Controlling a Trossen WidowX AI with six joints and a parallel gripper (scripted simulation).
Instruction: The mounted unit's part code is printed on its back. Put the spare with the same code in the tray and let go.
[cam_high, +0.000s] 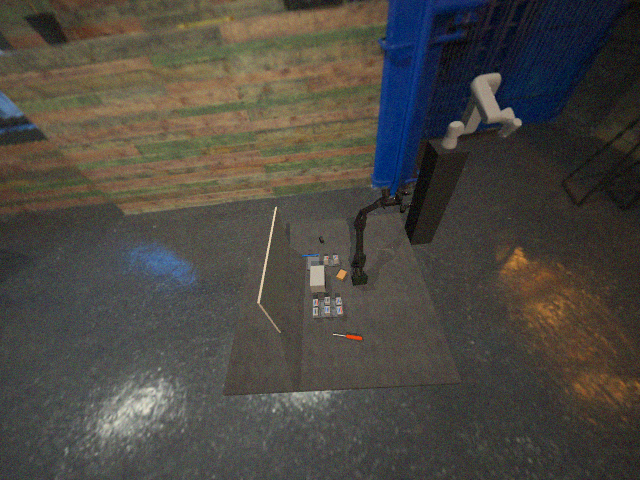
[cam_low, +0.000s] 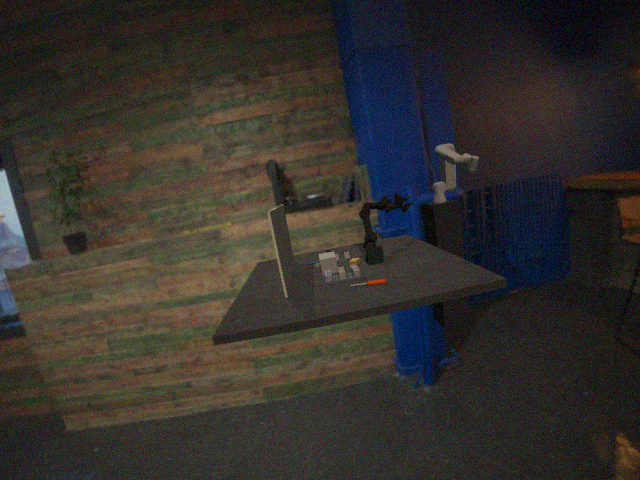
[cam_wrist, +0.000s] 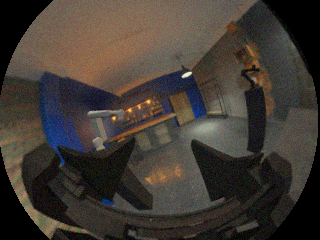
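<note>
My gripper tip is 700 mm to the right of the spare, 630 mm short of it and 260 mm above it. From my gripper tip the other things lie so: tan block 590 mm ahead, 420 mm to the left, 290 mm below; then mounted unit 760 mm ahead, 470 mm to the left, 250 mm below; then tray 790 mm ahead, 300 mm below, 280 mm to the left.
</note>
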